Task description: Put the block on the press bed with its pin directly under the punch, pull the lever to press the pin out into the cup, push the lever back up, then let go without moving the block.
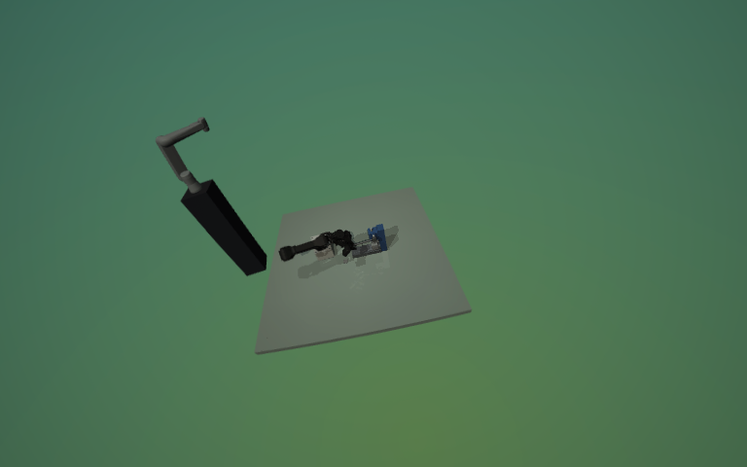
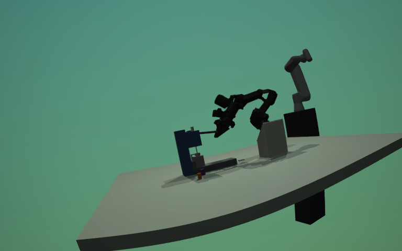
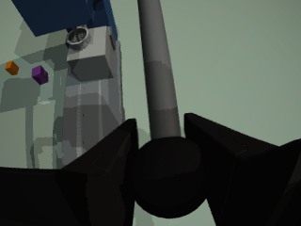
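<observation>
My gripper tip is now 5 cm short of the grey lever and 3 cm below it. Also, from my gripper tip: grey punch 13 cm ahead, 6 cm to the left, 1 cm below; orange cube 22 cm to the left, 20 cm ahead, 13 cm below.
</observation>
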